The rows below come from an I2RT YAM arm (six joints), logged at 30 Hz.
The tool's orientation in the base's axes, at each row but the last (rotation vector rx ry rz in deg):
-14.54 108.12 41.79
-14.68 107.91 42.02
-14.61 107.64 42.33
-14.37 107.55 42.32
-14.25 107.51 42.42
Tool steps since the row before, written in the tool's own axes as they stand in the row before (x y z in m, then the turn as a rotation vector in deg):
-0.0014 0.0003 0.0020 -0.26 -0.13 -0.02
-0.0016 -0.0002 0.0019 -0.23 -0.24 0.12
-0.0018 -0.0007 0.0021 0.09 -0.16 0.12
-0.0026 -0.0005 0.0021 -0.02 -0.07 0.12
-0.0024 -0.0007 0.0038 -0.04 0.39 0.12
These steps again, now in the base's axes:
0.0020 0.0012 0.0008 0.16 -0.15 0.19
0.0022 0.0007 0.0009 0.31 -0.15 0.08
0.0027 0.0004 0.0008 0.13 -0.04 -0.17
0.0029 0.0004 0.0016 0.13 0.01 -0.04
0.0043 0.0013 0.0009 -0.08 0.37 0.15

